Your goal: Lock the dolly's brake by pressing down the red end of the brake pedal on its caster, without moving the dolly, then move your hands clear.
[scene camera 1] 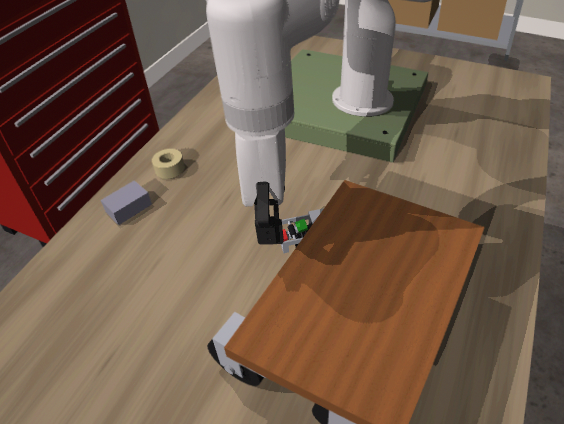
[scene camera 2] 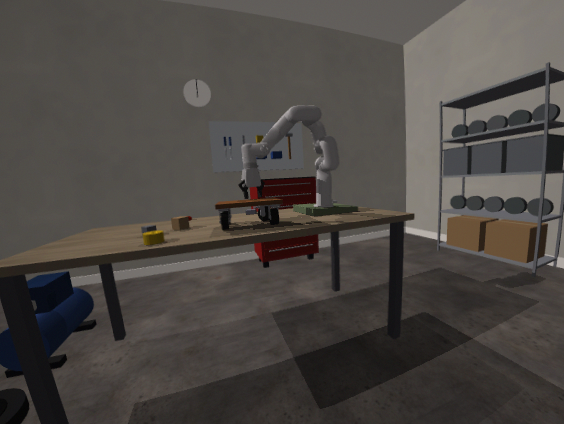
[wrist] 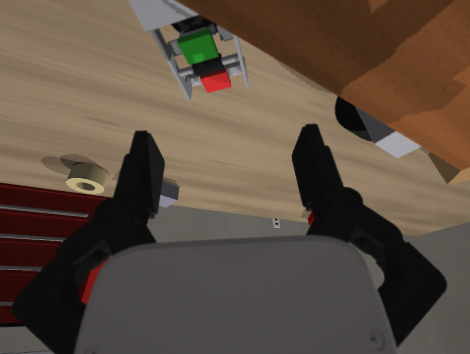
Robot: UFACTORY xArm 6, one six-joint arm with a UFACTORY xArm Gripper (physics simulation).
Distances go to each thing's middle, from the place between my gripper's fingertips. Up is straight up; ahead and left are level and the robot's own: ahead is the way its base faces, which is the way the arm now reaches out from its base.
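Caster bracket (scene camera 1: pixel 312 215): 8 cm below my hand, 4 cm behind it, 6 cm to the left of it. Dolly (scene camera 1: pixel 354 319): 7 cm below my hand, 7 cm ahead of it and 11 cm to the left of it. Tan tape roll (scene camera 1: pixel 168 163): 11 cm below my hand, 28 cm to the right of it, 19 cm behind it. Grey block (scene camera 1: pixel 126 202): 11 cm below my hand, 7 cm behind it and 30 cm to the right of it.
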